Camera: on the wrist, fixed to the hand. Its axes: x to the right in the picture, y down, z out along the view.
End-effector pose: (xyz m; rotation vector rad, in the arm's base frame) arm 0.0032 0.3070 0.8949 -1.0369 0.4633 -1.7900
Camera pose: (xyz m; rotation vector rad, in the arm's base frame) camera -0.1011 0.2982 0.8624 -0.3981 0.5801 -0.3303
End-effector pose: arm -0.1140 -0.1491 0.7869 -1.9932 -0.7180 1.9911
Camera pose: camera -0.0172 -0.0992 0.7989 1.4646 -0.9527 -1.7489
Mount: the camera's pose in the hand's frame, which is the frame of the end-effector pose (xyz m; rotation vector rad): 0.0098 -0.0315 -0.1045 0.2718 -0.2496 1.5248
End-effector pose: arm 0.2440 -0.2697 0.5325 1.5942 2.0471 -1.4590
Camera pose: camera 0.2570 -0.1827 0.5978 2.0277 0.1252 -1.0928
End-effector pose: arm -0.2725 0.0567 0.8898 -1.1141 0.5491 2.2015
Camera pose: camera -0.1959 0.0205 0.8203 0.0668 -1.3469 -2.1889
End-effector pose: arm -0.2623 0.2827 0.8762 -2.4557 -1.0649 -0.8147
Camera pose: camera -0.3188 0.2555 0.9660 -2.2476 0.6991 0.1465
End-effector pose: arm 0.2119 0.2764 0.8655 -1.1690 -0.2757 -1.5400
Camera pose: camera 0.1323 0.2072 0.8356 -0.9052 0.2383 -0.0165
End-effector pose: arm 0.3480 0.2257 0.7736 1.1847 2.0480 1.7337
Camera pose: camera 0.2634 0.1562 0.7785 -2.2283 -0.7322 -0.9481
